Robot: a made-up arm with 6 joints. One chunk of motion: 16 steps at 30 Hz.
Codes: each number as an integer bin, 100 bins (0 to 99) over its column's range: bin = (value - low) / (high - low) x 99, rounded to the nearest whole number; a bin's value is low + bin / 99 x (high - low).
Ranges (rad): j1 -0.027..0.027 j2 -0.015..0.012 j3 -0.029..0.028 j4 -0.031..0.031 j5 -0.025..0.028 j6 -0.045..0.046
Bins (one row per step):
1: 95 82 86 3 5 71
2: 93 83 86 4 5 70
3: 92 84 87 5 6 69
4: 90 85 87 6 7 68
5: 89 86 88 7 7 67
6: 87 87 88 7 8 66
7: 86 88 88 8 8 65
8: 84 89 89 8 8 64
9: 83 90 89 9 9 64
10: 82 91 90 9 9 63
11: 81 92 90 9 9 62
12: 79 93 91 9 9 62
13: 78 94 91 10 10 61
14: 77 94 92 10 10 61
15: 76 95 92 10 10 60
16: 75 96 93 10 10 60
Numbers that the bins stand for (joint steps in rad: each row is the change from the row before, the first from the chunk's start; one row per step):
1: 0.02482 0.00736 0.02052 -0.02912 -0.02232 0.02026
2: 0.02373 0.00764 0.02052 -0.02849 -0.02232 0.01934
3: 0.02318 0.00791 0.02109 -0.02787 -0.02179 0.01842
4: 0.02209 0.00818 0.02109 -0.02724 -0.02125 0.01751
5: 0.02155 0.00845 0.02167 -0.02662 -0.02125 0.01659
6: 0.02045 0.00873 0.02167 -0.02662 -0.02072 0.01567
7: 0.01991 0.00900 0.02167 -0.02599 -0.02072 0.01475
8: 0.01882 0.00927 0.02224 -0.02599 -0.02072 0.01383
9: 0.01827 0.00955 0.02224 -0.02536 -0.02018 0.01383
10: 0.01773 0.00982 0.02282 -0.02536 -0.02018 0.01291
11: 0.01718 0.01009 0.02282 -0.02536 -0.02018 0.01199
12: 0.01609 0.01036 0.02339 -0.02536 -0.02018 0.01199
13: 0.01555 0.01064 0.02339 -0.02474 -0.01965 0.01107
14: 0.01500 0.01064 0.02397 -0.02474 -0.01965 0.01107
15: 0.01445 0.01091 0.02397 -0.02474 -0.01965 0.01015
16: 0.01391 0.01118 0.02455 -0.02474 -0.01965 0.01015

